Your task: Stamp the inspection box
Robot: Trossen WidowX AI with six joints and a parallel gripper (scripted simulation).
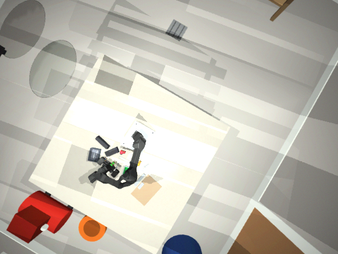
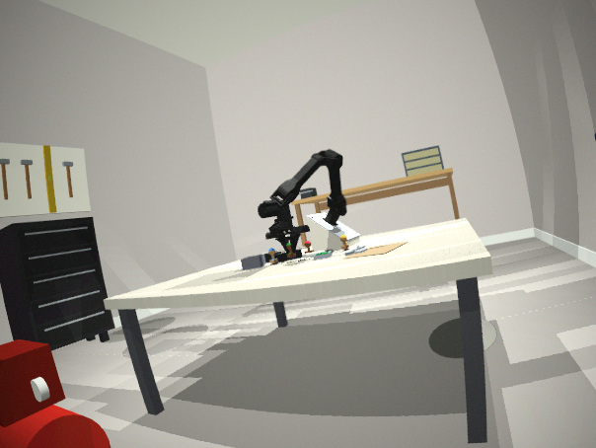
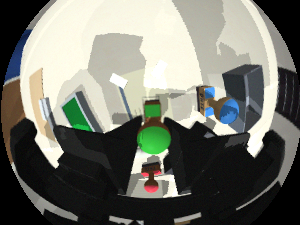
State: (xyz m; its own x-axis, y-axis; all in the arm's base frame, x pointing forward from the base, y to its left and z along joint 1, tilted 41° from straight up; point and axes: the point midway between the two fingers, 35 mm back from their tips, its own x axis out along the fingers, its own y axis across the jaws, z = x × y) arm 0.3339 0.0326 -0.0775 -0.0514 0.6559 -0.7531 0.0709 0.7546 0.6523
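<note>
The blue-knobbed stamp is 80 mm to the right of my gripper tip, 20 mm ahead of it and 10 mm below it. The rest, counted from my gripper tip: green ink pad: 130 mm to the left, 30 mm below, 20 mm behind; red-knobbed stamp: 140 mm behind, 10 mm below; green-knobbed stamp: right at my gripper tip.
</note>
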